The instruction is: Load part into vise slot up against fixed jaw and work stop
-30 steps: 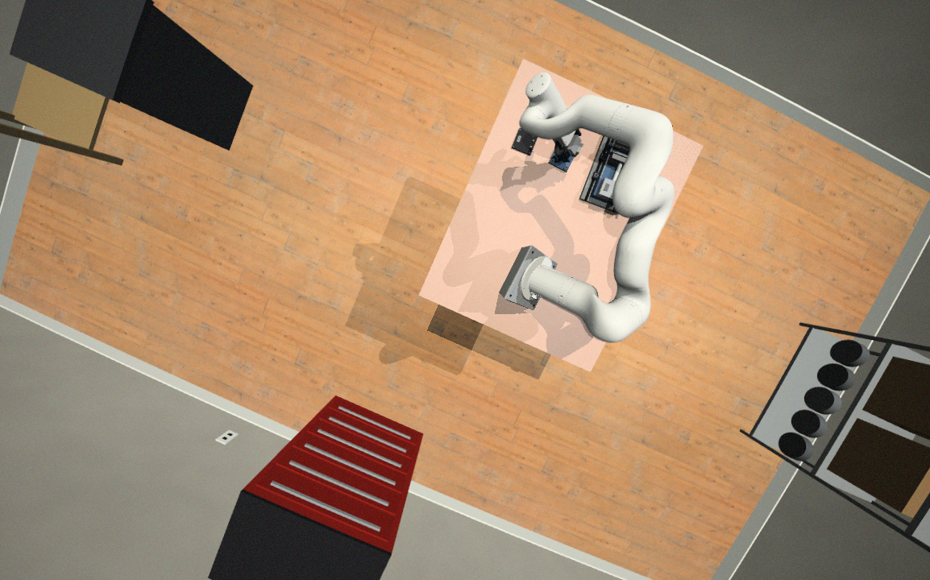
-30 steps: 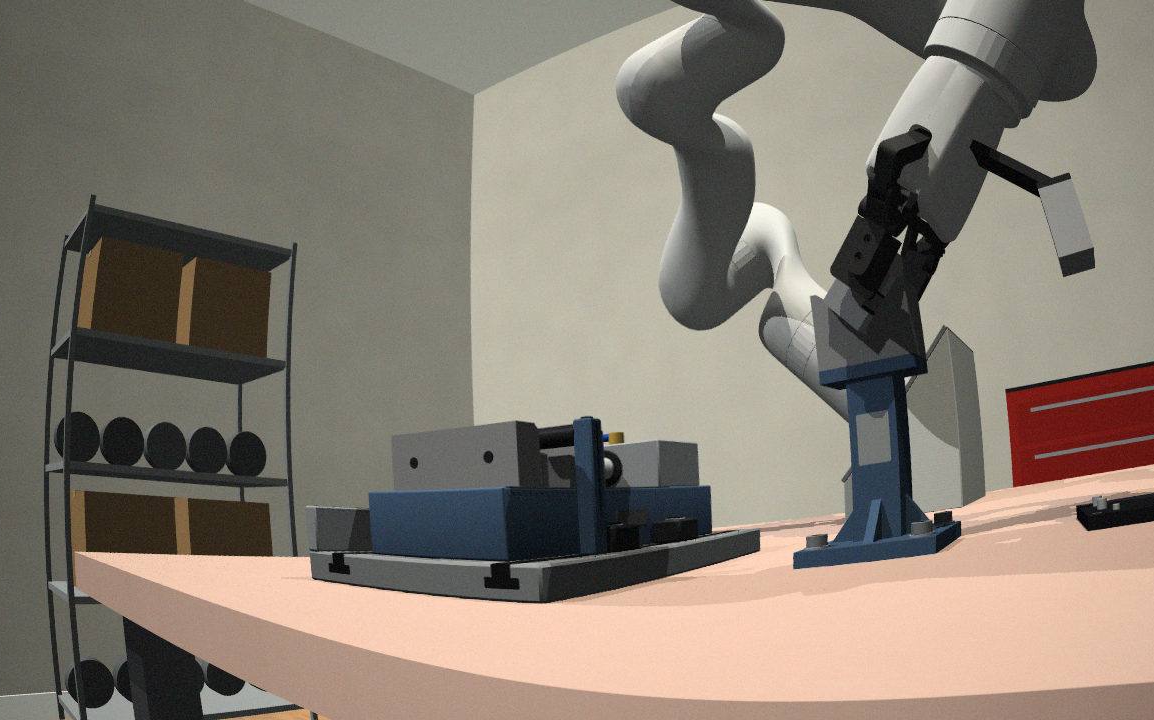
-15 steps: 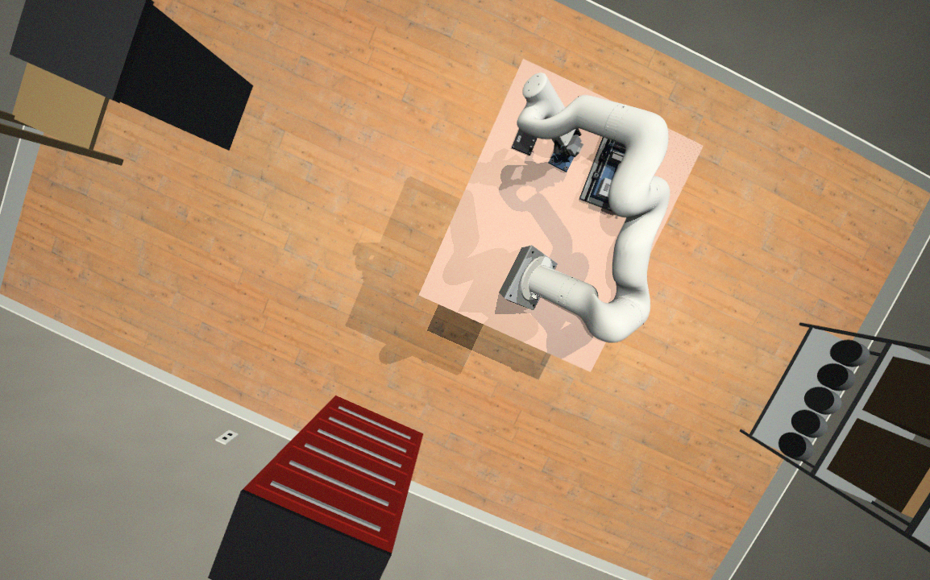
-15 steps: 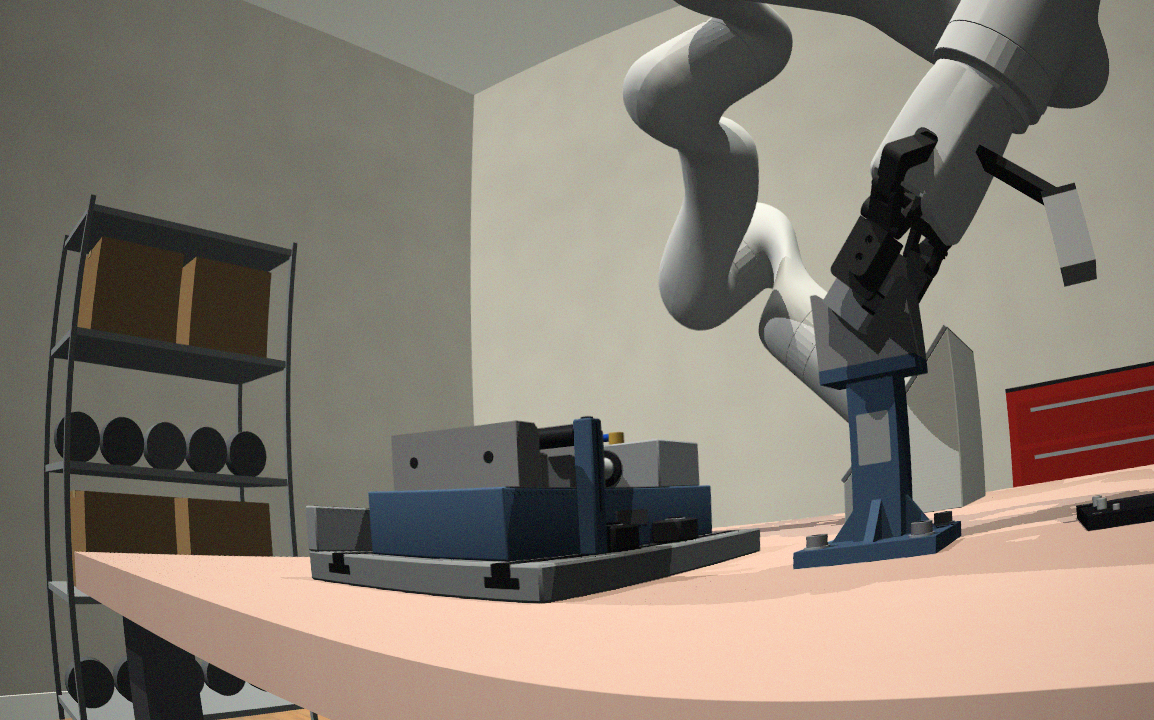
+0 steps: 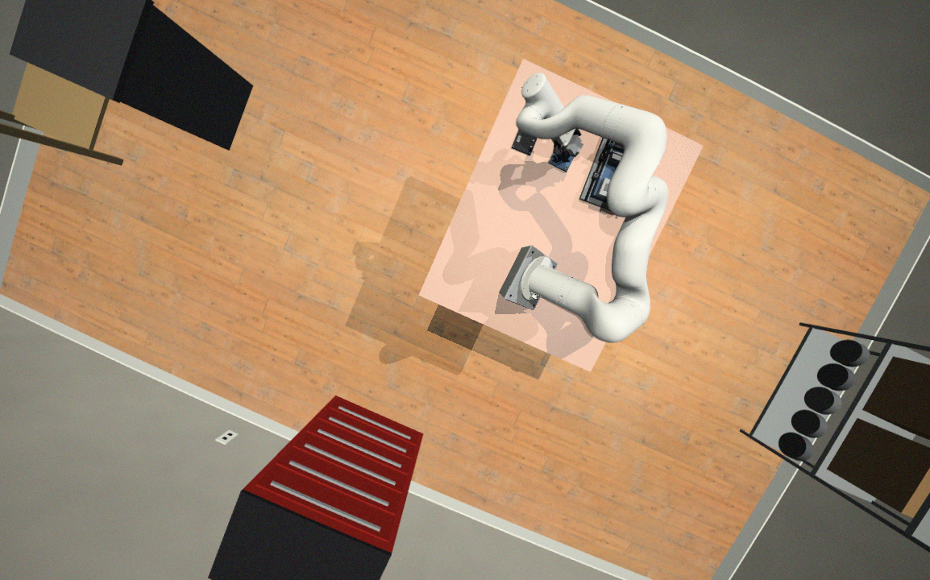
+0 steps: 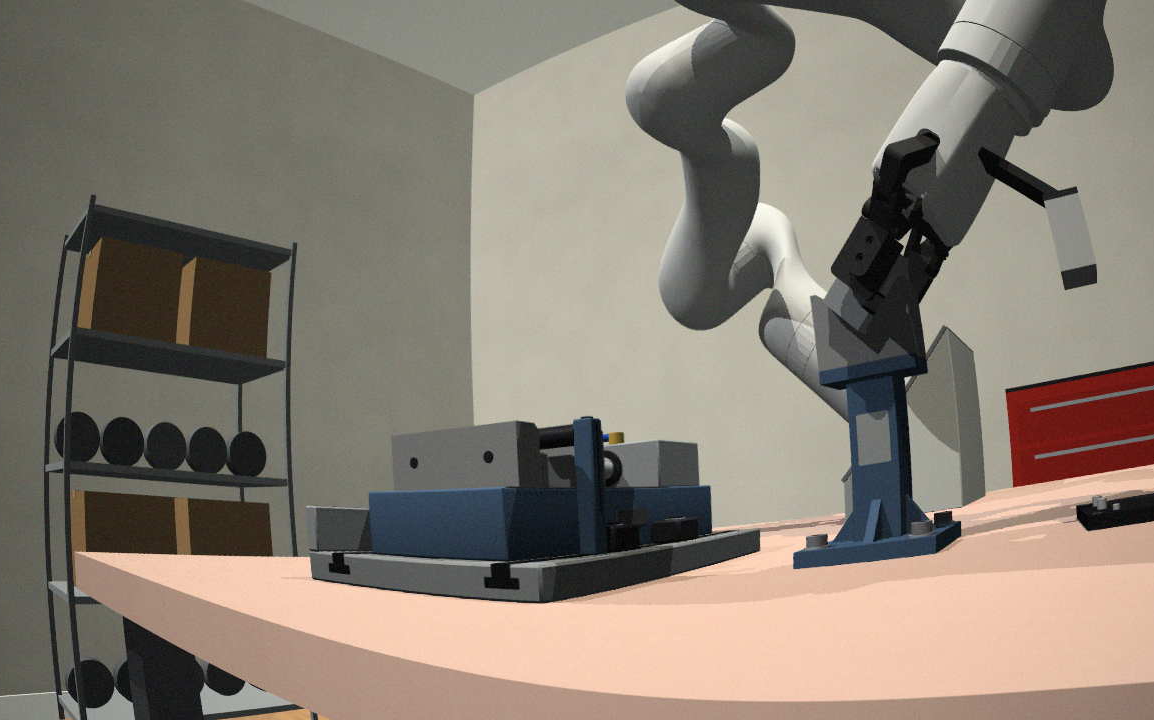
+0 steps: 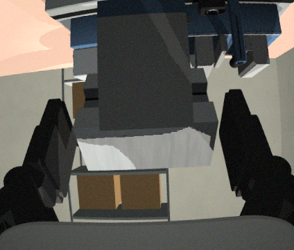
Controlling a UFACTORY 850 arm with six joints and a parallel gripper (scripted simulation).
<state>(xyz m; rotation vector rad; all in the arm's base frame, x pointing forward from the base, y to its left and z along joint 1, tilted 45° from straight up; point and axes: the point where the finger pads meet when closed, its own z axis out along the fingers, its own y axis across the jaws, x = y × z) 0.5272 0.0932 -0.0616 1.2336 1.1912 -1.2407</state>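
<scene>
The part is 1 cm below my hand. The rest, counted from my hand: cylinder rod: 1 cm ahead, 24 cm to the right, 9 cm below; then black infeed plate: 17 cm to the left, 16 cm below; then work stop rod: 10 cm ahead, 18 cm to the right, 7 cm below.
</scene>
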